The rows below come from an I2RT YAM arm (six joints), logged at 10 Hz.
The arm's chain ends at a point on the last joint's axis. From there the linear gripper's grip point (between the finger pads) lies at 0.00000 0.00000 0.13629 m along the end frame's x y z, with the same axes.
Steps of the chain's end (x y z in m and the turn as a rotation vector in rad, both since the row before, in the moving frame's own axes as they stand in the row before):
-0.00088, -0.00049, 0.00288, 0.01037, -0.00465, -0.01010
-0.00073, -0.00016, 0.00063, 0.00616, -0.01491, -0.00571
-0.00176, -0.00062, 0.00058, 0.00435, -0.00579, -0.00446
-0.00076, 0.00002, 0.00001, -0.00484, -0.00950, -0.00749
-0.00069, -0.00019, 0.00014, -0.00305, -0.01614, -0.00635
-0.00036, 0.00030, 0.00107, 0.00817, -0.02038, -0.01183
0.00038, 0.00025, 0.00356, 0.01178, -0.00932, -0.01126
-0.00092, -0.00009, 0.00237, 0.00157, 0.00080, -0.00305
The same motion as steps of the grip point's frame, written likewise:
-0.00152, -0.00190, 0.00287, 0.01037, -0.00465, -0.01010
-0.00276, -0.00099, 0.00061, 0.00616, -0.01491, -0.00571
-0.00255, -0.00121, 0.00058, 0.00435, -0.00579, -0.00446
-0.00205, 0.00068, 0.00000, -0.00484, -0.00950, -0.00749
-0.00289, 0.00023, 0.00012, -0.00305, -0.01614, -0.00635
-0.00314, -0.00080, 0.00104, 0.00817, -0.02038, -0.01183
-0.00090, -0.00135, 0.00354, 0.01178, -0.00932, -0.01126
-0.00081, -0.00030, 0.00237, 0.00157, 0.00080, -0.00305

